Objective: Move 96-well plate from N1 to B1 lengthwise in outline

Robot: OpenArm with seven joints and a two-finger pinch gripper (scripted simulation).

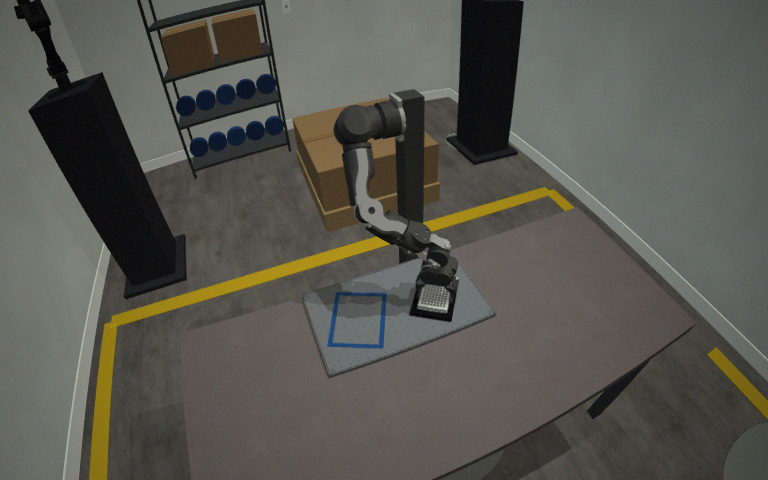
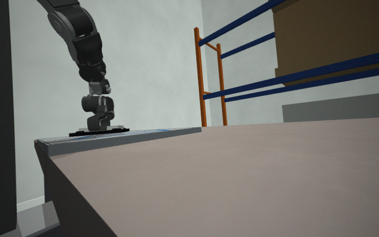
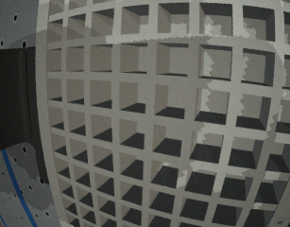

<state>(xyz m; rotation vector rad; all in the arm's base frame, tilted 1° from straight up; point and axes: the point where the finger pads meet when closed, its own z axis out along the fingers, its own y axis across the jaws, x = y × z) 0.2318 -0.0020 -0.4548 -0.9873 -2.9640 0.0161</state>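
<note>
Now: the white 96-well plate right at my hand. The rest, counted from my hand: black plate nest N1 (10 mm below).
</note>
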